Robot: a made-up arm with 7 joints. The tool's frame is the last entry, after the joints. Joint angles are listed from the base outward. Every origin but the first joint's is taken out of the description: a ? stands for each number. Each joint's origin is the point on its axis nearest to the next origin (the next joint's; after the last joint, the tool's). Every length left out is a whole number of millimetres.
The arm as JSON. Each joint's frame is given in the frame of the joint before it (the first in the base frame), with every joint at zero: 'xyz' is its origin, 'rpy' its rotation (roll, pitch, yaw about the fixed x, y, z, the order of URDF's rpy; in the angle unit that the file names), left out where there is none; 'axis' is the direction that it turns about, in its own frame. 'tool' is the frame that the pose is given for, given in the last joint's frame.
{
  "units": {
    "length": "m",
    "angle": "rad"
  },
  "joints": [
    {
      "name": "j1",
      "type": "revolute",
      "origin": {
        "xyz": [
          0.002,
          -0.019,
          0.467
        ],
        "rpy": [
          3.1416,
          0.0,
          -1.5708
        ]
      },
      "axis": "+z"
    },
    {
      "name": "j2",
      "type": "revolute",
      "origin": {
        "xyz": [
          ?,
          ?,
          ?
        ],
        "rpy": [
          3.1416,
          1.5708,
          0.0
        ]
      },
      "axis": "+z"
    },
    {
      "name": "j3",
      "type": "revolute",
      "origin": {
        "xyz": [
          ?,
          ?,
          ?
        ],
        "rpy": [
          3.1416,
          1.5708,
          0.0
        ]
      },
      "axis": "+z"
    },
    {
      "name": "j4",
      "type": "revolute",
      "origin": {
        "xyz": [
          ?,
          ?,
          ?
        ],
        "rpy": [
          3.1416,
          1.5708,
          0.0
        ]
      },
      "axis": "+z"
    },
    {
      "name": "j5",
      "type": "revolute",
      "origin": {
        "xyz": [
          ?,
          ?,
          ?
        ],
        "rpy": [
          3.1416,
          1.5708,
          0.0
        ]
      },
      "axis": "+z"
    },
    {
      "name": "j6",
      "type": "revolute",
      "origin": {
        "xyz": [
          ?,
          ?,
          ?
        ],
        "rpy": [
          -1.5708,
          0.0,
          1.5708
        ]
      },
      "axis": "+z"
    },
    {
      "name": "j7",
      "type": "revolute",
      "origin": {
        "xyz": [
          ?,
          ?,
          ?
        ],
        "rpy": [
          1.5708,
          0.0,
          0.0
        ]
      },
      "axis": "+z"
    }
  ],
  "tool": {
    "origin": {
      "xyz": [
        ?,
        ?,
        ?
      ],
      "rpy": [
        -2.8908,
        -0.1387,
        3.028
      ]
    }
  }
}
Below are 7 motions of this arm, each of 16 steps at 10 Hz.
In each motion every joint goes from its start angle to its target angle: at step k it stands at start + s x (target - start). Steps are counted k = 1, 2, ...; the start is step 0. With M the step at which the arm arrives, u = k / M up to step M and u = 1 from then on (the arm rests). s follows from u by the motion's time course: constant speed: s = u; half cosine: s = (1 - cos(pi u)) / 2; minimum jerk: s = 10 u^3 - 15 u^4 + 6 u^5.
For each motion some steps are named. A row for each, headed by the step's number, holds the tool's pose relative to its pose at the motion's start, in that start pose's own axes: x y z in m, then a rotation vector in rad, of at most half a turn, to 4 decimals.
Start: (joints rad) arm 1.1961 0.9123 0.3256 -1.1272 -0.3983 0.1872 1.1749
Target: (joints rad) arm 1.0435 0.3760 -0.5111 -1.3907 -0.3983 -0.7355 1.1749
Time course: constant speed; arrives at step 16
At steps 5, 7, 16:
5: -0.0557 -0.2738 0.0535 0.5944 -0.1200 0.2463
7: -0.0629 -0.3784 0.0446 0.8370 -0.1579 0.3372
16: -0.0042 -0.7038 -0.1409 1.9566 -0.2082 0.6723

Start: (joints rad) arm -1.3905 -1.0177 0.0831 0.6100 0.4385 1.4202 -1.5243
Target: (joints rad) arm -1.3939 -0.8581 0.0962 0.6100 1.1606 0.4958 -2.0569
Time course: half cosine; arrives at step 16
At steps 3, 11, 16:
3: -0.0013 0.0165 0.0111 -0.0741 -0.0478 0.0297
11: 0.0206 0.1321 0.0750 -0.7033 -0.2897 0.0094
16: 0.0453 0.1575 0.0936 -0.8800 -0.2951 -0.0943

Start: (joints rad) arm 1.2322 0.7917 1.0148 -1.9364 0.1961 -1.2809 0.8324
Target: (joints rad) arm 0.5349 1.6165 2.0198 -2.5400 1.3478 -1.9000 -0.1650
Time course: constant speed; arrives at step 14
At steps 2, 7, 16:
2: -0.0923 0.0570 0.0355 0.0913 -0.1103 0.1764
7: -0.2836 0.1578 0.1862 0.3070 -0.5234 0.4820
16: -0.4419 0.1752 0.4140 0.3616 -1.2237 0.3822

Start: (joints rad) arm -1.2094 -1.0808 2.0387 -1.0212 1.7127 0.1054 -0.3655
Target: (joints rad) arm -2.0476 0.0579 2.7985 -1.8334 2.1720 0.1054 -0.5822
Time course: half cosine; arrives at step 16
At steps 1, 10, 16:
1: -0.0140 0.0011 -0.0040 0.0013 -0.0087 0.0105
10: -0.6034 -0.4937 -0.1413 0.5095 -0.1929 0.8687
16: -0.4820 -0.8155 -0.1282 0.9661 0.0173 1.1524

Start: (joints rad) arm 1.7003 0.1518 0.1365 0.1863 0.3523 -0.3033 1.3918
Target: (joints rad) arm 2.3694 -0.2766 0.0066 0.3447 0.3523 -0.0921 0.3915
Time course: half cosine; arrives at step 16
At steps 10, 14, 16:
10: 0.0553 -0.2686 0.0806 -0.0036 0.1515 0.2784
14: 0.0009 -0.3665 0.0894 0.0041 0.1840 0.3971
16: -0.0098 -0.3787 0.0893 0.0049 0.1874 0.4140

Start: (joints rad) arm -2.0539 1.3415 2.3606 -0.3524 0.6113 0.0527 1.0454
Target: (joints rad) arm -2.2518 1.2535 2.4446 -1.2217 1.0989 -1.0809 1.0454
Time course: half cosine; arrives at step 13
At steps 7, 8, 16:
7: 0.0487 -0.3719 -0.0517 1.0097 -0.3754 -0.2372
8: 0.0534 -0.4300 -0.0916 1.1942 -0.4703 -0.3259
16: 0.0613 -0.5379 -0.2251 1.6285 -0.7626 -0.6452

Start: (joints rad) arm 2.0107 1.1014 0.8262 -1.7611 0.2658 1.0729 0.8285
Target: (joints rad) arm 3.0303 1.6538 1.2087 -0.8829 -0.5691 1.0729 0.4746
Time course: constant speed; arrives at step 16
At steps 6, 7, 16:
6: 0.3096 0.3799 -0.1097 -0.7111 0.2716 -0.2549
7: 0.3844 0.4214 -0.1503 -0.8151 0.3562 -0.2884
16: 1.0608 0.3492 -0.7268 -1.3476 1.5205 -0.4644

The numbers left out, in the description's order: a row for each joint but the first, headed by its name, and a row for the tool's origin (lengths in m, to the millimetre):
j2: -0.024 -0.019 0.0
j3: 0.7 0.013 0.0
j4: 0.042 -0.021 0.0
j5: 0.44 -0.008 0.0
j6: -0.005 0.02 0.0
j7: 0.003 0.137 0.0
tool: -0.03 -0.009 0.0

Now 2 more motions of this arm.
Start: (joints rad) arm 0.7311 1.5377 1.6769 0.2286 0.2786 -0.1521 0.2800
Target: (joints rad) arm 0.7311 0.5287 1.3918 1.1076 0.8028 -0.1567 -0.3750
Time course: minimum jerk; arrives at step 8
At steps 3, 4, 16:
3: 0.3049 -0.2030 -0.0058 0.0821 0.3702 0.1088
4: 0.5266 -0.3375 -0.0960 0.1430 0.6500 0.2515
16: 0.8541 -0.4864 -0.4509 0.2472 1.1557 0.7227

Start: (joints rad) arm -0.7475 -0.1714 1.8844 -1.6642 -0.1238 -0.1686 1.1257
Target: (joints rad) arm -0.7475 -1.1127 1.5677 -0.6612 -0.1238 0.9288 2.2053
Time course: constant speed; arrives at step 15
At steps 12, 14, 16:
12: 0.7160 -0.5171 -0.2303 -1.4660 0.7118 -1.5532
14: 0.7487 -0.6857 -0.2743 -1.7569 0.8757 -1.5975
16: 0.7517 -0.7715 -0.2954 -1.9009 0.9625 -1.5810

